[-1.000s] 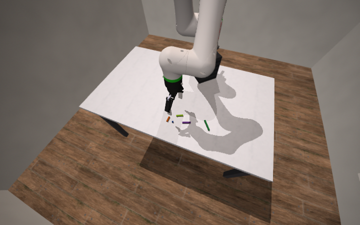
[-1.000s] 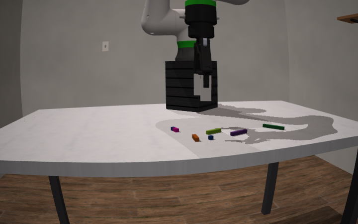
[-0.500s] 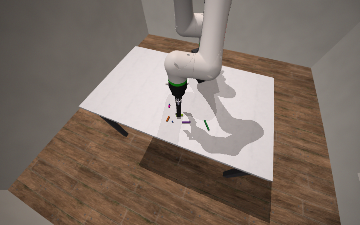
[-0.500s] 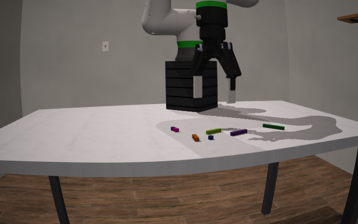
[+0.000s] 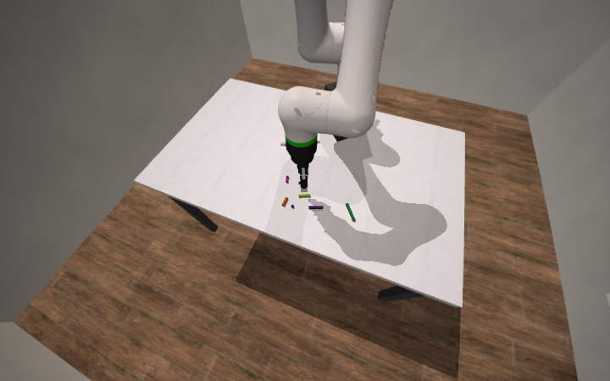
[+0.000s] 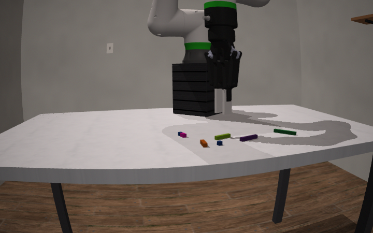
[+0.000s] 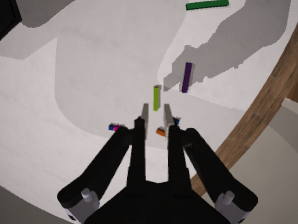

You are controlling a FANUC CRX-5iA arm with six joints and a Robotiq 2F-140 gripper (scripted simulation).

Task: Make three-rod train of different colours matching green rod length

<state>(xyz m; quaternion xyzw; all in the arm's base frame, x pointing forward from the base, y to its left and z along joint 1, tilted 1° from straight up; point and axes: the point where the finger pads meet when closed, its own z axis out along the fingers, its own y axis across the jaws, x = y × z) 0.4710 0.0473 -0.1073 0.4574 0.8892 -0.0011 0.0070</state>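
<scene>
Now: the lime rod 100 mm below my hand. The rest, counted from my hand: magenta rod (110 mm to the right, 100 mm below, 30 mm behind); orange rod (100 mm below, 70 mm ahead, 60 mm to the right); purple rod (100 mm below, 70 mm to the left, 20 mm ahead).
</scene>
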